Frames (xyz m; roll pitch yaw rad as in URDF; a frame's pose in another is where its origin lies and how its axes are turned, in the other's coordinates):
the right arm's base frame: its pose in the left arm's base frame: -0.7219 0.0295 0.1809 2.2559 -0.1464 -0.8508
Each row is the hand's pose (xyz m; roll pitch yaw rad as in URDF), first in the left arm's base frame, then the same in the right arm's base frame.
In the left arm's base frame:
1: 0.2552 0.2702 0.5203 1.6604 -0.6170 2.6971
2: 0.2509 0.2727 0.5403 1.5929 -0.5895 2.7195
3: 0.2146 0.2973 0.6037 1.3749 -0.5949 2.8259
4: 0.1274 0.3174 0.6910 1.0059 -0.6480 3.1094
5: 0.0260 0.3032 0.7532 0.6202 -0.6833 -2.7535
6: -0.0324 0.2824 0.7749 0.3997 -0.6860 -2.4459
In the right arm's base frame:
1: 0.5079 -0.3576 -0.8614 -2.3452 0.1827 2.3022
2: 0.5061 -0.3407 -0.8732 -2.3985 0.1508 2.3110
3: 0.4734 -0.2804 -0.9082 -2.5648 0.0897 2.2467
4: 0.4143 -0.1722 -0.9290 -2.7750 -0.0227 2.0387
5: 0.3678 -0.0640 -0.9069 -2.8720 -0.1497 1.7312
6: 0.3483 -0.0084 -0.8780 -2.8555 -0.2021 1.4954

